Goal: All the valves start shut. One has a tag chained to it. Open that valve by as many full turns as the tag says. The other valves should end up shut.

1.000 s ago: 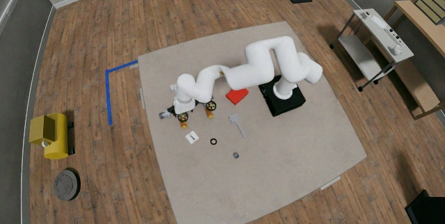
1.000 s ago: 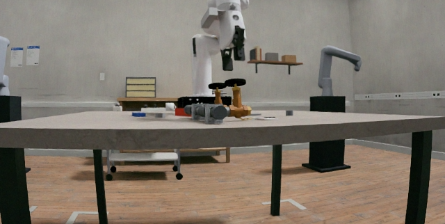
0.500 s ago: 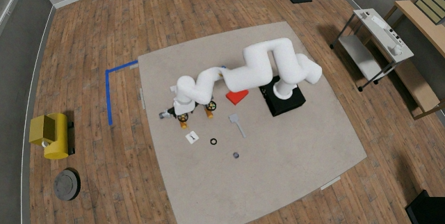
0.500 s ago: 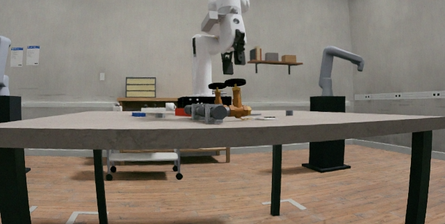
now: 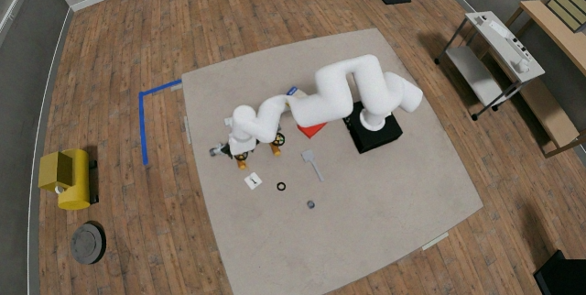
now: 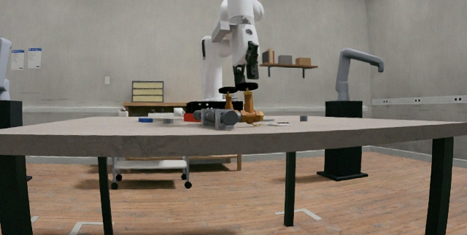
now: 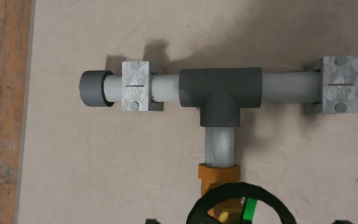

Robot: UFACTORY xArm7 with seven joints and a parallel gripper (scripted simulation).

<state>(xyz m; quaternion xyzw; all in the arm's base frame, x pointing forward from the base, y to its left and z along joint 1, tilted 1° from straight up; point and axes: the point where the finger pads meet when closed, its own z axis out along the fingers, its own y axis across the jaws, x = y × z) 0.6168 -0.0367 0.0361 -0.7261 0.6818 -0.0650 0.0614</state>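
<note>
Right now the white tag is 9 cm to the left of my hand and 12 cm below it. From my hand the other things lie so: small grey cylinder (20 cm behind, 29 cm to the left, 12 cm below); then grey scraper (28 cm behind, 11 cm to the left, 12 cm below); then red block (36 cm behind, 6 cm to the right, 11 cm below).
</note>
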